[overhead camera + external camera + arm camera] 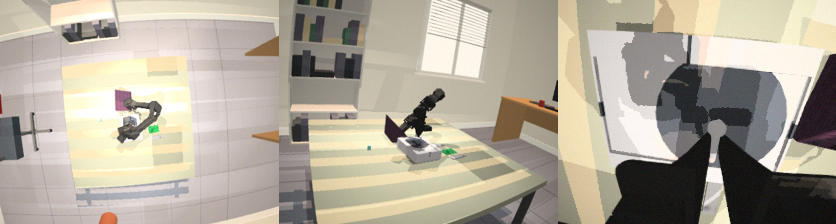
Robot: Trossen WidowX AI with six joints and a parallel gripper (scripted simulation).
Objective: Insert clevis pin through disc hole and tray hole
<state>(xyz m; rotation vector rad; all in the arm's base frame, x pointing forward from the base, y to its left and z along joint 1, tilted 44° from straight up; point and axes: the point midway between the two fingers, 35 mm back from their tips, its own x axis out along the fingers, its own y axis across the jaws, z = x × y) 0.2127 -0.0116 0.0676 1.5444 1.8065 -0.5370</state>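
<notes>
Now: gripper tip 4 cm above the grey aluminium disc and 1 cm past it. From my gripper tip the other things lie so: green flat square 23 cm to the left, 10 cm below, 4 cm ahead; rimmed tray 6 cm below, 2 cm ahead, 1 cm to the left; steel clevis pin 1 cm to the left.
</notes>
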